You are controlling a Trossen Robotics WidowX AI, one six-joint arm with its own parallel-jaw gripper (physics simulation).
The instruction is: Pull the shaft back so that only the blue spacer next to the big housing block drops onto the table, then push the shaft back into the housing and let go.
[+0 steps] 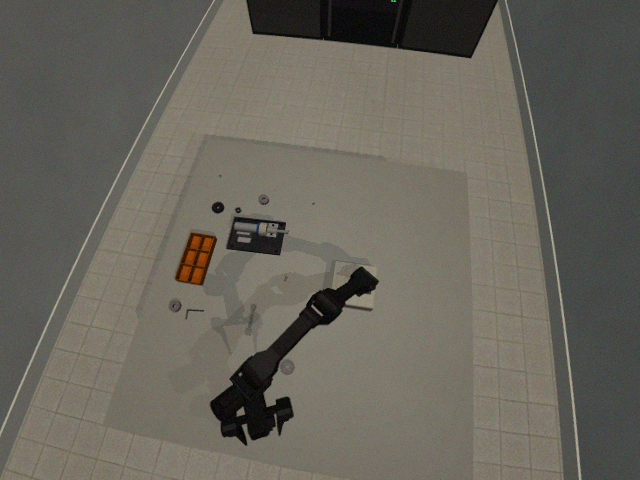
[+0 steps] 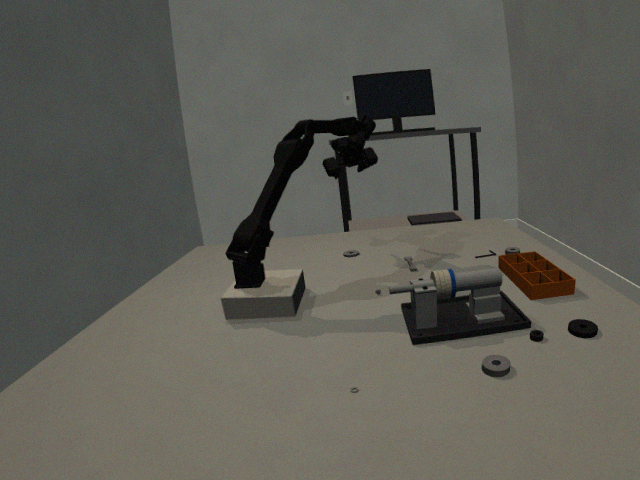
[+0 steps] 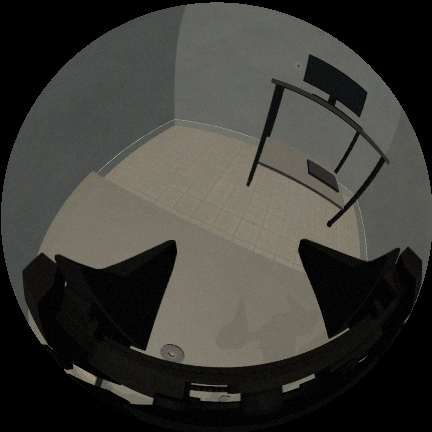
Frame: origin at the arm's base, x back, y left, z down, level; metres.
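Seen in the pictures: gripper, fingertip midpoint: (image 1: 263, 439) (image 2: 347, 174) (image 3: 240, 246); arm's base at its link origin: (image 1: 363, 285) (image 2: 250, 282).
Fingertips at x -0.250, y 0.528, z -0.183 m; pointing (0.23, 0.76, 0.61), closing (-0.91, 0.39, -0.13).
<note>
Pixels of each thing's top centre, then the offset from my fingertips to it. "*": a spot on its surface instead.
- blue spacer at its top centre: (image 2: 450, 269) (image 1: 258, 226) dz +0.132, dx -0.191, dy -0.695 m
- thin grey shaft at a spot on its surface: (image 2: 400, 289) (image 1: 283, 230) * dz +0.157, dx -0.093, dy -0.703 m
- black ring at its top centre: (image 2: 583, 326) (image 1: 217, 207) dz +0.230, dx -0.423, dy -0.805 m
- grey ring at its top centre: (image 2: 496, 362) (image 1: 263, 199) dz +0.227, dx -0.225, dy -0.874 m
- wrench at its top centre: (image 2: 410, 262) (image 1: 250, 319) dz +0.232, dx -0.161, dy -0.343 m
- hex key at its top centre: (image 1: 194, 314) dz +0.235, dx -0.387, dy -0.328 m
The blue spacer (image 1: 257, 228) (image 2: 452, 283) sits upright on the shaft line, against the big grey cylindrical housing (image 1: 244, 226) (image 2: 479, 277). Cream spacers (image 1: 264, 229) (image 2: 440, 285) stand between it and the small grey support block (image 2: 424, 308). The thin grey shaft (image 1: 283, 231) (image 2: 400, 289) sticks out of the support block on the side away from the housing. All of this is mounted on a black base plate (image 1: 263, 249) (image 2: 449, 332). My gripper (image 1: 262, 438) (image 2: 348, 172) (image 3: 240, 246) is open and empty, high above the table and far from the shaft.
An orange compartment tray (image 1: 178, 274) (image 2: 560, 289) stands near the housing end. Around the fixture lie a black ring (image 1: 214, 207) (image 2: 572, 329) and a grey ring (image 2: 486, 367). A wrench (image 1: 250, 321) and a hex key (image 1: 195, 310) lie between tray and gripper.
</note>
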